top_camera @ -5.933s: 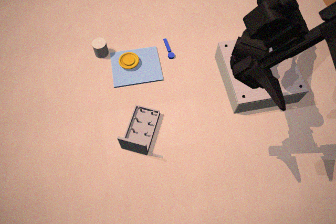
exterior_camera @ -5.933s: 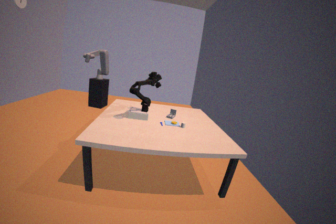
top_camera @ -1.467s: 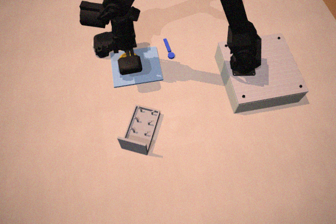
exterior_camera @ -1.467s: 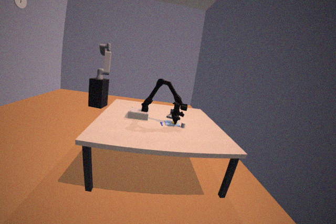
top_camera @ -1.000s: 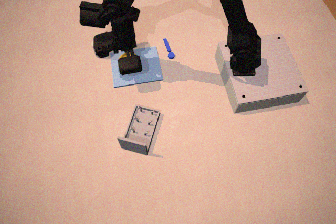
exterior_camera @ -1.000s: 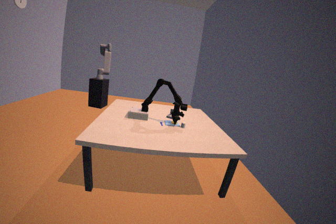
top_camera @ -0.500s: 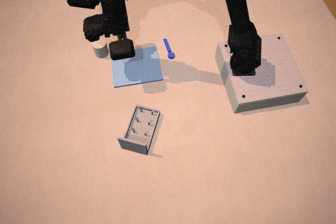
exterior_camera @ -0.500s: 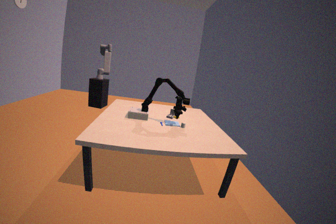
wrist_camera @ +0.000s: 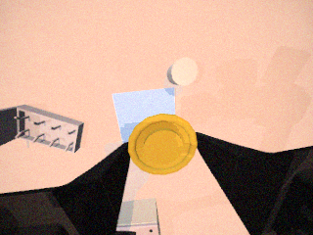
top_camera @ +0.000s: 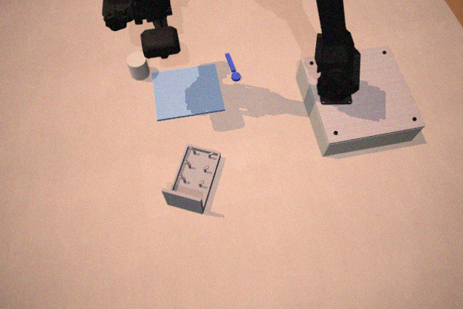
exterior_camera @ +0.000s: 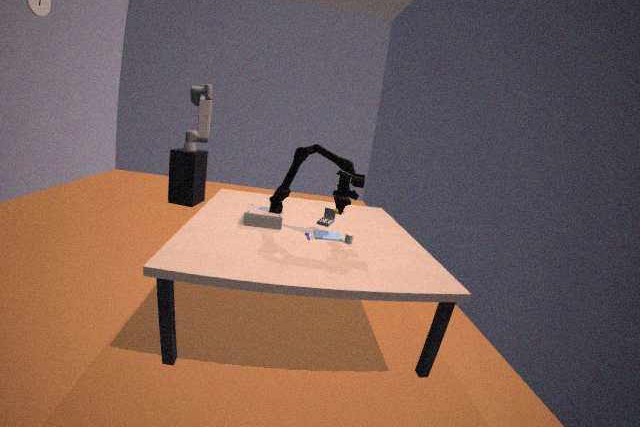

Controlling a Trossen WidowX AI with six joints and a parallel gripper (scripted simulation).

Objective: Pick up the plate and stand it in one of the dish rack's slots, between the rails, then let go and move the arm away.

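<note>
Right now my gripper tip is 230 mm to the right of the grey dish rack, 120 mm above it and 60 mm past it. The rest, counted from my gripper tip: yellow plate (10 mm above); then light blue mat (140 mm below, 40 mm behind, 10 mm to the left); then blue spoon (140 mm below, 140 mm behind, 50 mm to the right).
</note>
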